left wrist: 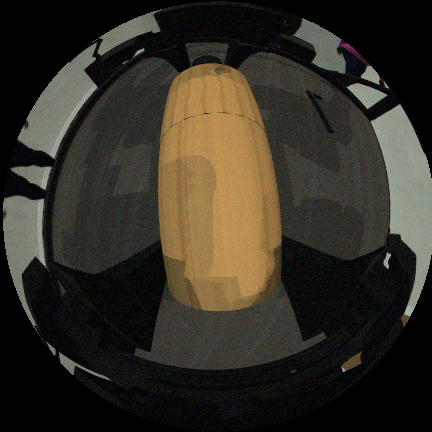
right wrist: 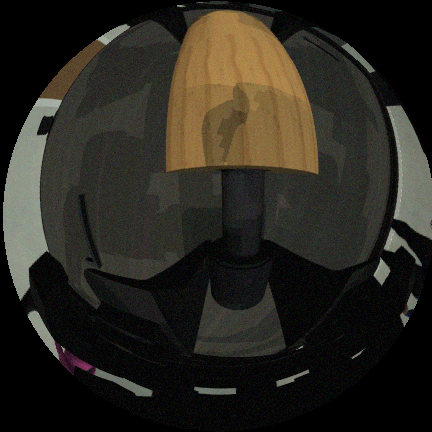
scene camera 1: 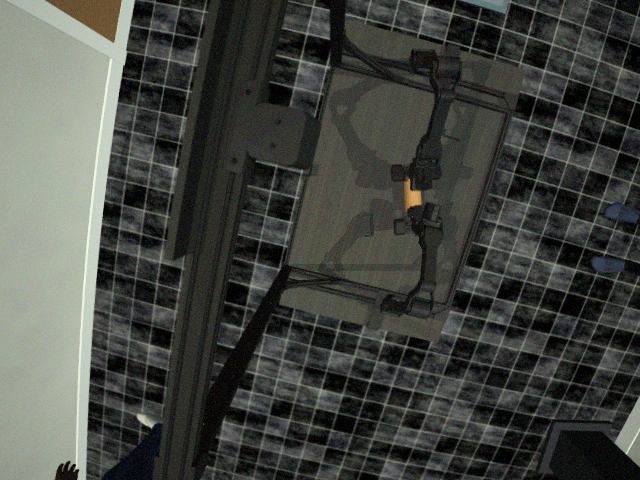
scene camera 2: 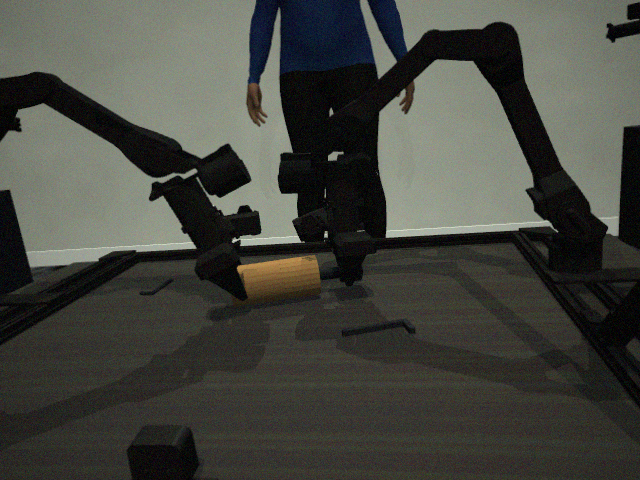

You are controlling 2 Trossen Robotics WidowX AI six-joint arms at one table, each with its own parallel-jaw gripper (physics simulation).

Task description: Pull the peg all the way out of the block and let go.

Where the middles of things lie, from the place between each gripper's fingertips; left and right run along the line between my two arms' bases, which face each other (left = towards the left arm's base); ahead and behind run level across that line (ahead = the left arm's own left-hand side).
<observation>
Now: the wooden block point(scene camera 2: 290, 278) 50 mm to the right of my left hand, 10 mm ahead of it and 10 mm above it. From my left hand the other things lie so: dark peg point(right wrist: 239, 262): 140 mm to the right, 30 mm ahead, 10 mm above.
Right now my right hand is 120 mm to the right of the wooden block, 20 mm below it and 20 mm past it. Round my right hand: dark peg (30 mm to the left, 20 mm above).
</observation>
